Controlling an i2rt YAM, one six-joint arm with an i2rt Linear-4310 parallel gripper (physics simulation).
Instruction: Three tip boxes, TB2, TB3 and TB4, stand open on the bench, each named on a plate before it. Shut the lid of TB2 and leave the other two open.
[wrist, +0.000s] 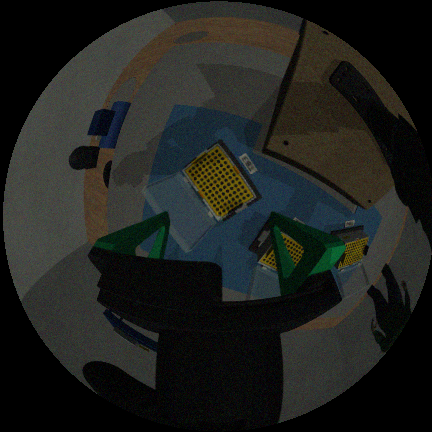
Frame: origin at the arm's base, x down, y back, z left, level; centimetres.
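Seen in the pictures: gripper, fingertip midpoint: (218, 216).
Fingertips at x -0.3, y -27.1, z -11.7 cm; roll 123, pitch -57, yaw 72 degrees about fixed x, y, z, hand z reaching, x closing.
Pixels of each thing's middle, then the offset from my fingertips to it. "pt": a spot on its surface instead. Level surfaces: height alone.
- TB3, body centre: (217, 182) dx +13.2, dy +0.3, dz -3.1 cm
- TB2, surface spot: (270, 256) pt dx +13.9, dy -6.5, dz +14.5 cm
- TB4, body centre: (355, 253) dx +13.2, dy +7.7, dz +37.4 cm
- TB3's name plate, surface spot: (248, 163) pt dx +19.4, dy +6.5, dz -0.4 cm
- blue mat, its level: dx +19.6 cm
My green-fingered gripper (218, 216) is open and empty, above the boxes. TB3 (220, 181), a box with a yellow tip rack, is near the middle of the view; its clear lid (179, 207) is folded open to the lower left. TB2 (270, 256) is at the lower right, partly hidden behind the right finger; its clear lid (264, 284) is open below it and partly hidden. TB4 (354, 251) is farther right, with its clear lid (354, 280) open. TB3's name plate (248, 163) is too blurred to read clearly; TB2's plate is mostly hidden.
The boxes stand on a blue mat (235, 265). A large brown board (325, 115) with a black edge stands at the upper right, with a black arm-like part (362, 100) over it. Blue objects (116, 125) and a black rounded object (84, 157) are at the left. A dark clawed shape (392, 305) is at the lower right.
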